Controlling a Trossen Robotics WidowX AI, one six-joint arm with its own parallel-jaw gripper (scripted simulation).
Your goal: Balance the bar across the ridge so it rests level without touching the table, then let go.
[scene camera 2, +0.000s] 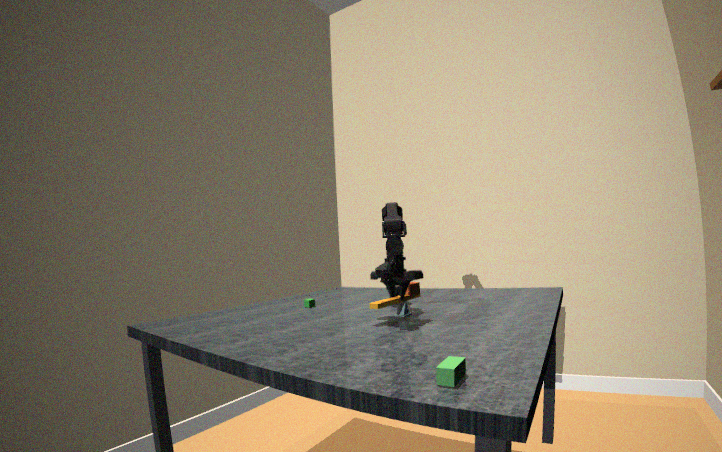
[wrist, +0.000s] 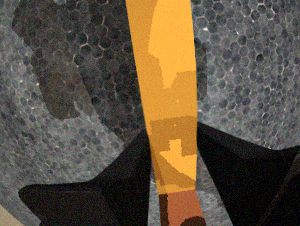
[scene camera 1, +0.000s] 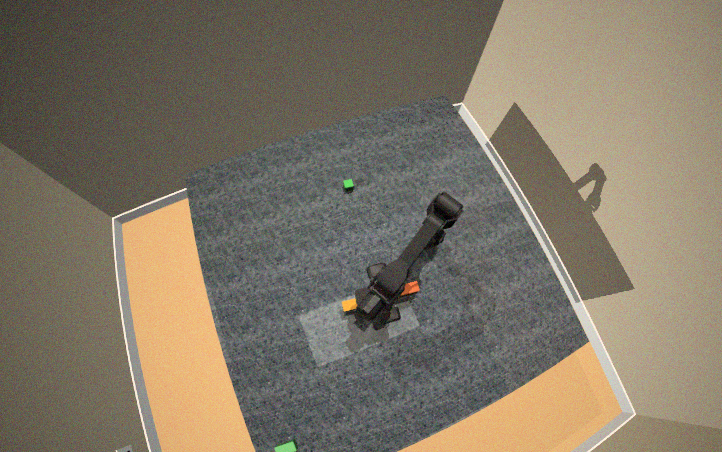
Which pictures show my gripper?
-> Scene camera 2, the wrist view and scene camera 1: all of them.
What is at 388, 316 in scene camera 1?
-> My gripper.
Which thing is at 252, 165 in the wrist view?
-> My gripper.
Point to a bar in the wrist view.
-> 163, 45
